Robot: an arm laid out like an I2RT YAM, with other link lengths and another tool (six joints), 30 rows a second.
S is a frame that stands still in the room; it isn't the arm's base.
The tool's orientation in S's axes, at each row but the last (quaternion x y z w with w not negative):
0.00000 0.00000 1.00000 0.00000
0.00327 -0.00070 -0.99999 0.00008
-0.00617 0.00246 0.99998 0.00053
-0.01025 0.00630 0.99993 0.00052
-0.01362 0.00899 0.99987 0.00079
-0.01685 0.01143 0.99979 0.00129
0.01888 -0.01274 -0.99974 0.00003
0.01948 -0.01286 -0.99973 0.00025
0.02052 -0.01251 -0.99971 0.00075
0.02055 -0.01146 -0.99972 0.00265
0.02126 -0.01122 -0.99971 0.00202
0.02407 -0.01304 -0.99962 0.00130
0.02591 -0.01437 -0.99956 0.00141
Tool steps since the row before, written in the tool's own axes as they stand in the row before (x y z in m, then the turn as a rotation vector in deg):
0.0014 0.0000 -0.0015 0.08 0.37 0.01
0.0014 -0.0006 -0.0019 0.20 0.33 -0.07
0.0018 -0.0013 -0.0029 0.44 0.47 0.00
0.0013 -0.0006 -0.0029 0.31 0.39 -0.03
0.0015 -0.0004 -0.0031 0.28 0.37 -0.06
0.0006 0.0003 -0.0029 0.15 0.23 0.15
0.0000 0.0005 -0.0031 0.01 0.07 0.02
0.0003 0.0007 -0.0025 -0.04 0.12 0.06
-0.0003 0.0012 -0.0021 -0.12 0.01 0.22
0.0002 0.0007 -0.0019 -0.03 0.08 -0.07
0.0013 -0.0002 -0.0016 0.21 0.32 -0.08
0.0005 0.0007 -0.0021 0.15 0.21 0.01
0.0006 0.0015 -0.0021 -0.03 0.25 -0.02
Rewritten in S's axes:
-0.0014 0.0000 -0.0015 -0.08 -0.37 0.01
-0.0014 0.0006 -0.0019 -0.20 -0.33 -0.07
-0.0018 0.0013 -0.0029 -0.44 -0.47 0.00
-0.0012 0.0006 -0.0029 -0.31 -0.39 -0.03
-0.0014 0.0003 -0.0031 -0.28 -0.37 -0.06
-0.0005 -0.0004 -0.0029 -0.16 -0.23 0.15
0.0001 -0.0006 -0.0031 -0.01 -0.07 0.02
-0.0002 -0.0008 -0.0025 0.04 -0.12 0.06
0.0004 -0.0013 -0.0021 0.11 0.00 0.22
-0.0001 -0.0007 -0.0019 0.03 -0.08 -0.07
-0.0012 0.0002 -0.0017 -0.21 -0.32 -0.08
-0.0004 -0.0008 -0.0021 -0.15 -0.21 0.01
-0.0005 -0.0016 -0.0021 0.03 -0.25 -0.01

